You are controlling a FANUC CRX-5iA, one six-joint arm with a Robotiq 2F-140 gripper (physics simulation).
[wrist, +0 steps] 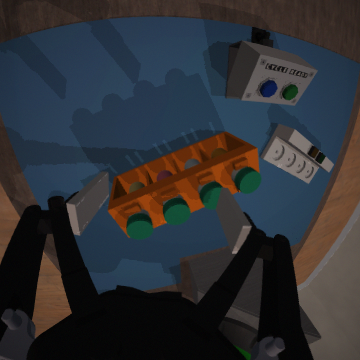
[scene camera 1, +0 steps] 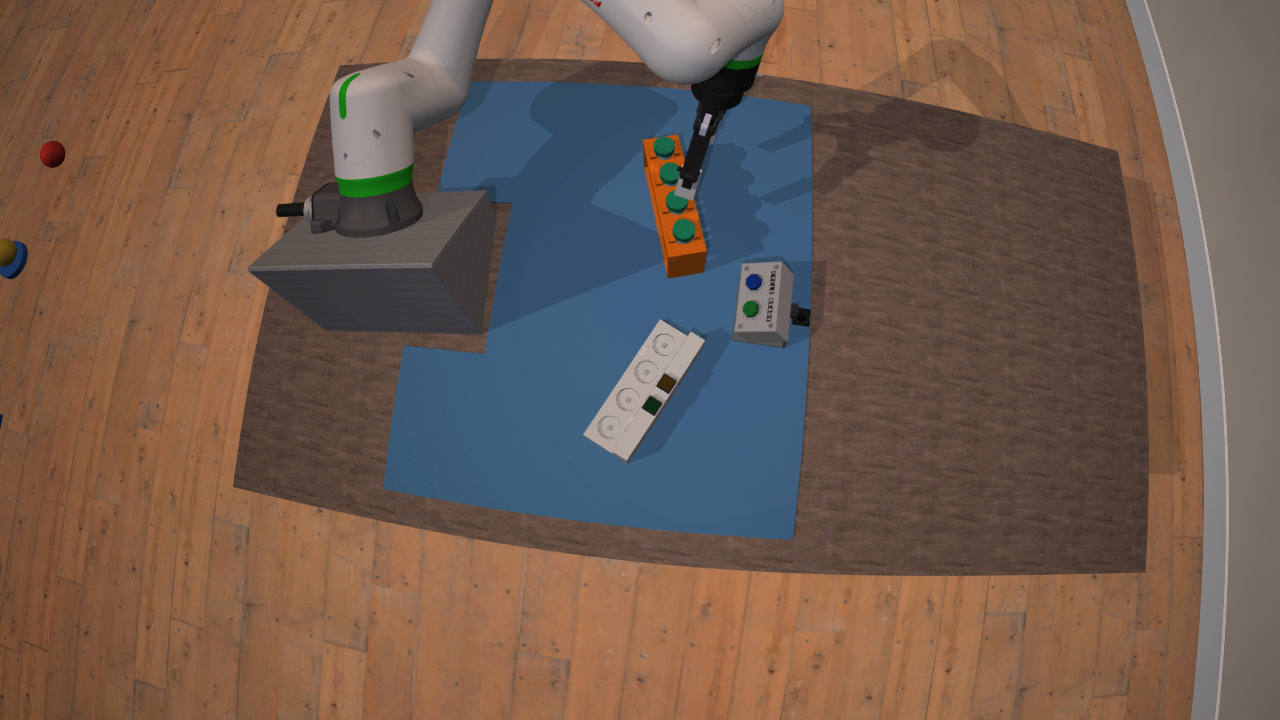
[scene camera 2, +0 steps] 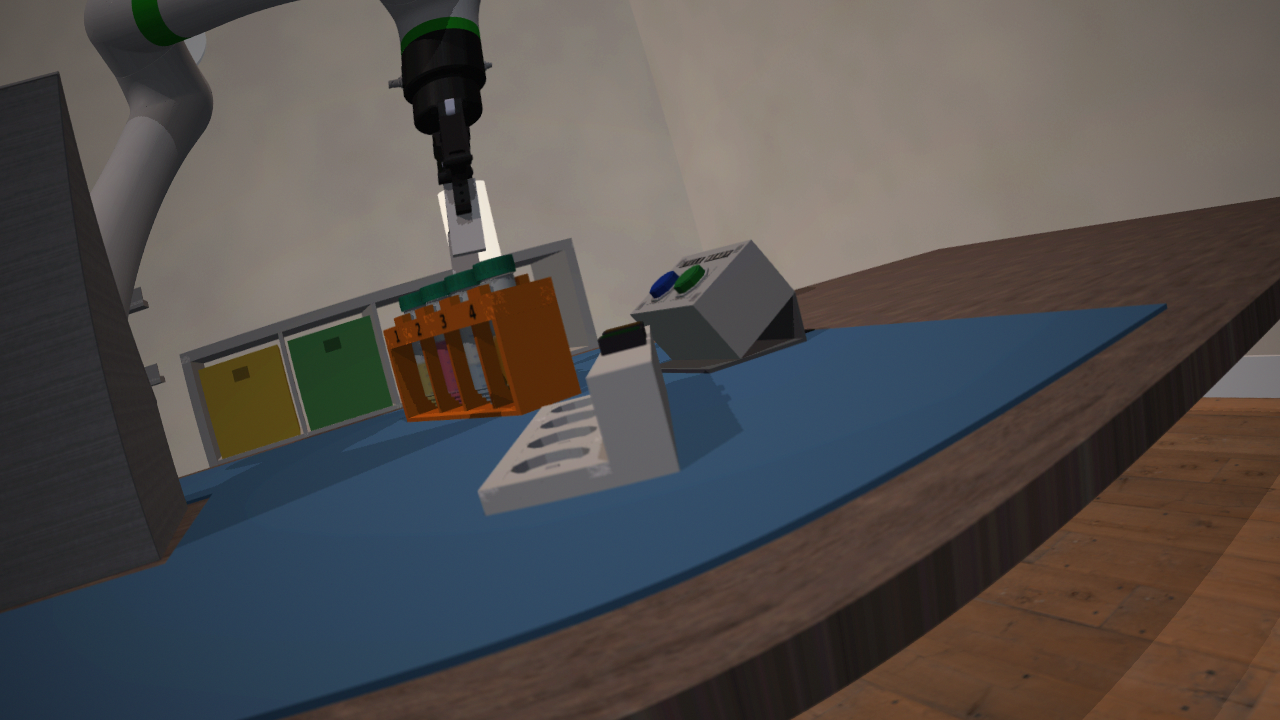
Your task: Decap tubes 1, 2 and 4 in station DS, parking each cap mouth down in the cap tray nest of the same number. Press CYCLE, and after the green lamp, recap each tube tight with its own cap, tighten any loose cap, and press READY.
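Frame: origin at the arm's base, x ahead, y left, z up, level; millimetres.
Where they show: gripper, fingertip midpoint: (wrist: 163,191); arm's base, origin of the base link: (wrist: 238,328) (scene camera 1: 378,220).
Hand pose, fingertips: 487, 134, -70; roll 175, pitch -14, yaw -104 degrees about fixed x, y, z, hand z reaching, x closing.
Observation:
Each offset is from my fingertips to the centre of the thing, as dx, dy, dz.
The orange rack {-33, -37, -69} (scene camera 1: 686,260) (scene camera 2: 541,349) (wrist: 252,155) holds upright tubes, numbered 1 to 4 in scene camera 2. Every tube has a green cap: cap 1 {-50, +38, -6} (scene camera 1: 664,145) (wrist: 139,227), cap 2 {-38, -12, -6} (scene camera 1: 669,172) (wrist: 177,211), cap 3 {-26, -63, -6} (scene camera 1: 676,201) (wrist: 210,195) and cap 4 {-14, -113, -6} (scene camera 1: 683,231) (scene camera 2: 494,266) (wrist: 248,180). My gripper (scene camera 1: 685,189) (scene camera 2: 465,241) (wrist: 163,191) is wide open and empty above the rack. Its right finger partly hides cap 3 in the wrist view. The white cap tray {-64, -341, -94} (scene camera 1: 684,353) (scene camera 2: 631,402) (wrist: 300,141) has empty round nests. Its amber lamp {-30, -337, -67} (scene camera 1: 666,383) and green lamp {-50, -372, -67} (scene camera 1: 651,405) look dark.
The grey control box {+120, -198, -79} (scene camera 1: 760,329) (scene camera 2: 742,313) (wrist: 257,70) has a blue button {+100, -173, -57} (scene camera 1: 753,282) (scene camera 2: 664,284) (wrist: 268,88) and a green button {+95, -218, -57} (scene camera 1: 750,308) (scene camera 2: 689,279) (wrist: 290,92). The grey robot pedestal (scene camera 1: 375,291) stands left of the rack in scene camera 1.

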